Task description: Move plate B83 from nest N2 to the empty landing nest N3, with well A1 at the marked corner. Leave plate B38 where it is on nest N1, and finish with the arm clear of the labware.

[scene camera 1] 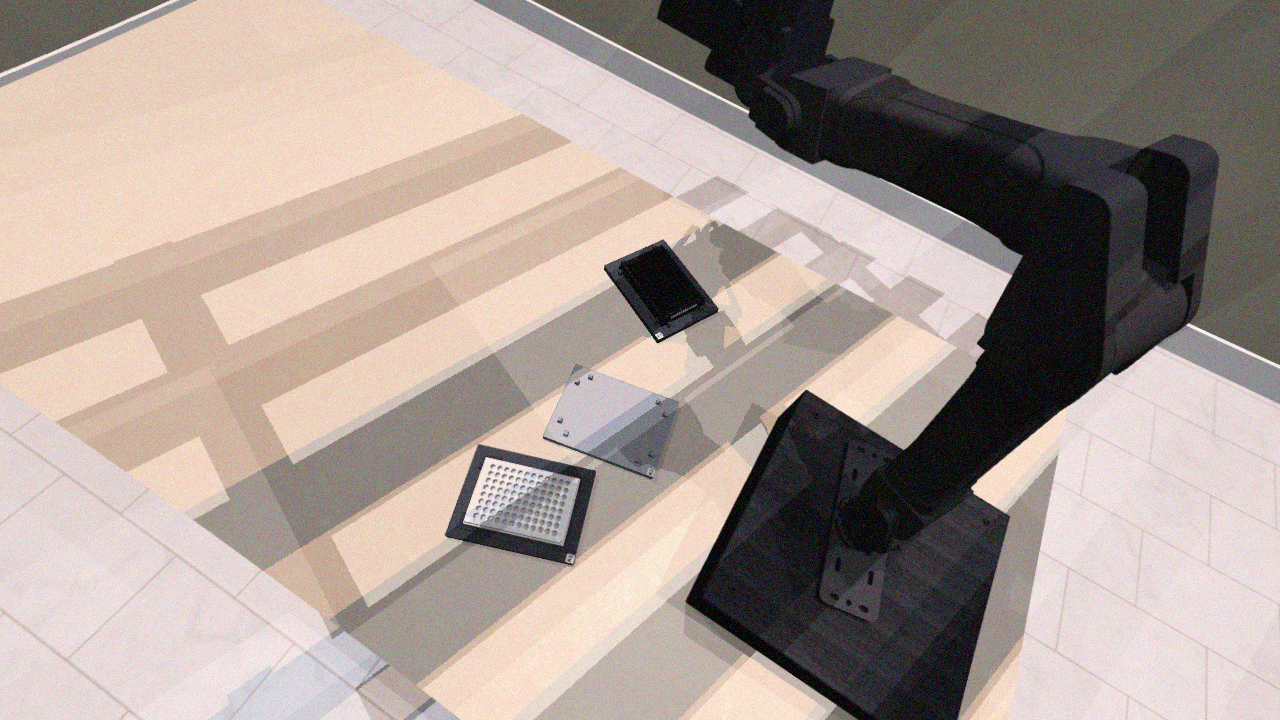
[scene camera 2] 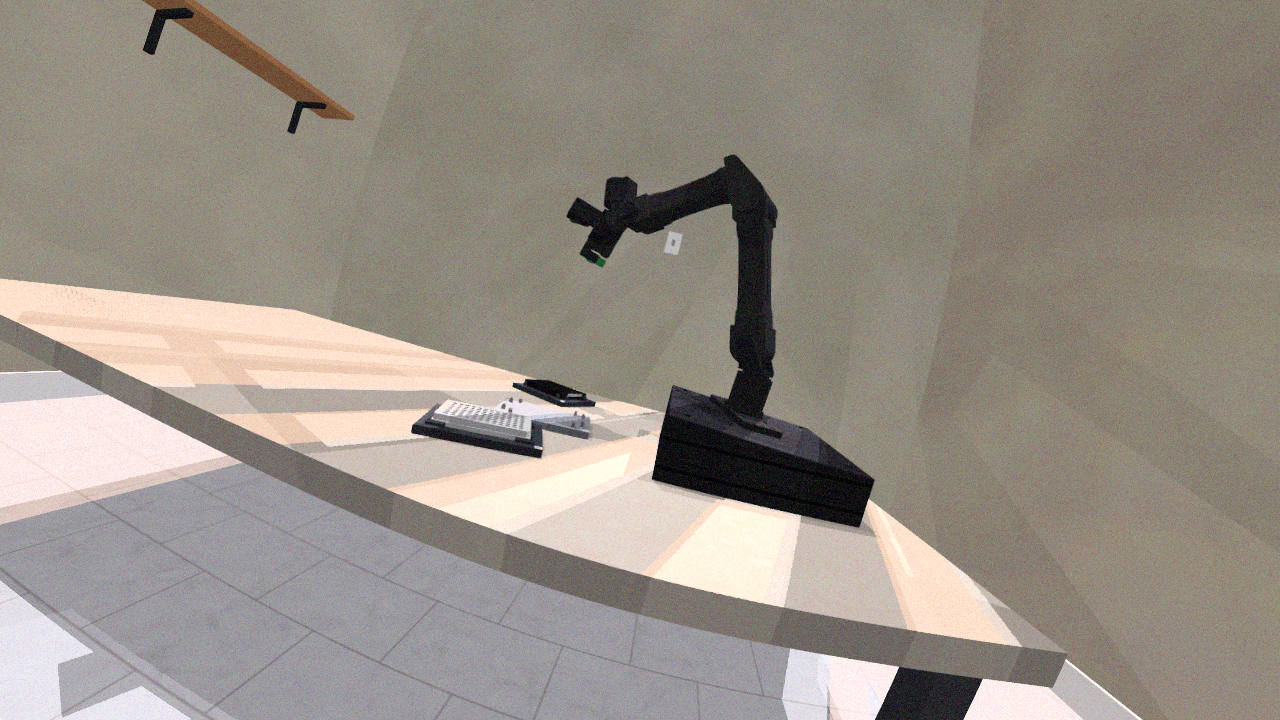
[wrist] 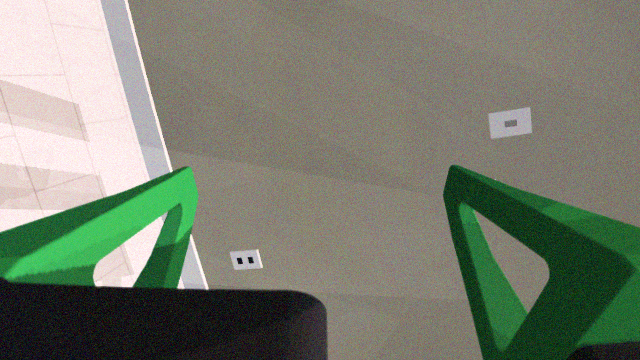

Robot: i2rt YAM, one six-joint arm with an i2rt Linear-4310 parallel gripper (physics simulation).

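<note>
A white well plate point(scene camera 1: 522, 501) point(scene camera 2: 483, 419) sits flat on a dark nest point(scene camera 1: 582, 514) point(scene camera 2: 474, 441). A black plate point(scene camera 1: 663, 283) point(scene camera 2: 550, 388) sits on another dark nest point(scene camera 1: 636, 300) point(scene camera 2: 581, 402) farther back. Between them lies an empty light grey nest point(scene camera 1: 613, 419) point(scene camera 2: 546, 411) with small pegs around its edges; this is the landing nest. The nest labels and plate codes are too small to read, as is well A1. My gripper point(scene camera 2: 593, 259) point(wrist: 320, 180) is open and empty, high above the table; its green fingers stand wide apart in the wrist view. Its fingertips are outside scene camera 1's view.
The arm's black base block point(scene camera 1: 769, 582) point(scene camera 2: 760, 474) stands on the table to the right of the nests. A wooden shelf point(scene camera 2: 259, 67) is high on the wall. The wrist view faces the wall, with a white wall plate point(wrist: 510, 130) and a socket point(wrist: 245, 266).
</note>
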